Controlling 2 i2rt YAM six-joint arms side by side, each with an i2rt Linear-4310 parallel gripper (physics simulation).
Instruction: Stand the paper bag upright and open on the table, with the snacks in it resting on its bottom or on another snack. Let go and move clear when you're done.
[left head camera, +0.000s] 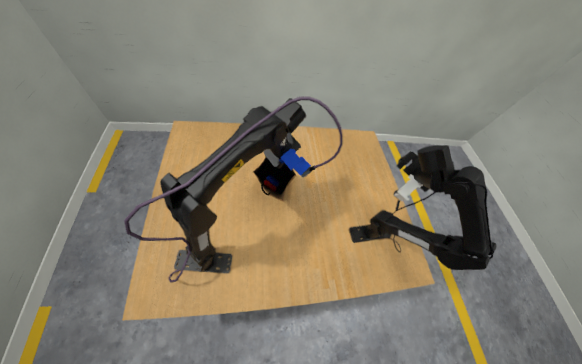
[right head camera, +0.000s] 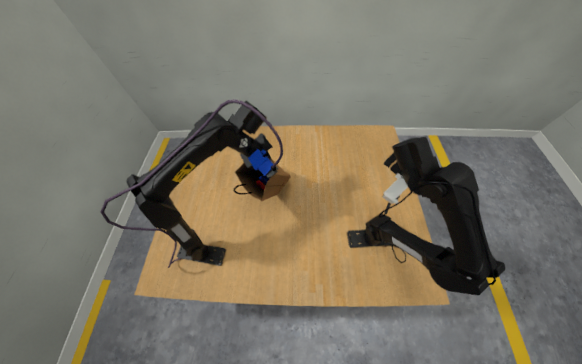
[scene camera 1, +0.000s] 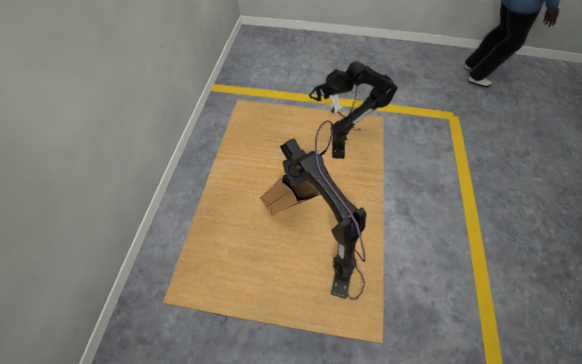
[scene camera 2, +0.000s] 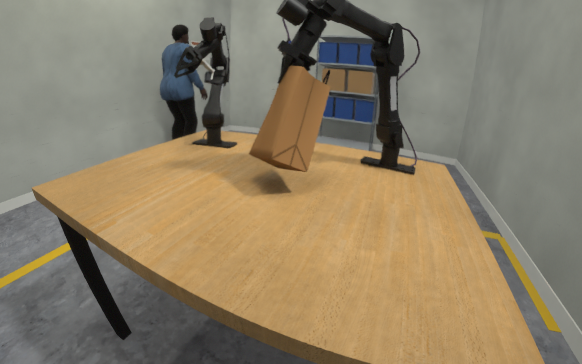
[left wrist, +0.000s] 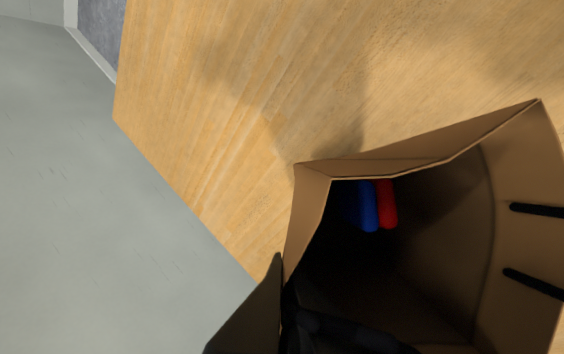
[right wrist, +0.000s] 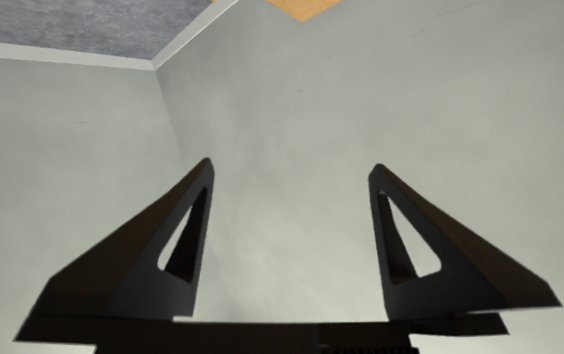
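The brown paper bag (right head camera: 276, 186) (scene camera 1: 280, 199) (scene camera 2: 294, 122) (left wrist: 522, 240) hangs tilted, mouth up and open, its bottom a little above the table (left head camera: 325, 280) (scene camera 2: 210, 215), with its shadow below. My left gripper (scene camera 2: 281, 77) (left wrist: 282, 260) is shut on the bag's wall at the rim, one finger outside and the other inside. In the left wrist view a blue snack (left wrist: 369, 207) and a red snack (left wrist: 386, 206) lie side by side deep in the bag. The dark interior hides what they rest on. My right gripper (right wrist: 293, 167) (scene camera 1: 314, 95) is open and empty, far from the bag.
Black handles (left wrist: 535, 210) stick out at the bag's rim. The right arm's base (scene camera 2: 214, 143) and the left arm's base (scene camera 2: 388, 165) stand on the table. A person (scene camera 2: 178, 80) (scene camera 1: 512, 30) and a shelf rack (scene camera 2: 345, 93) are beyond the table.
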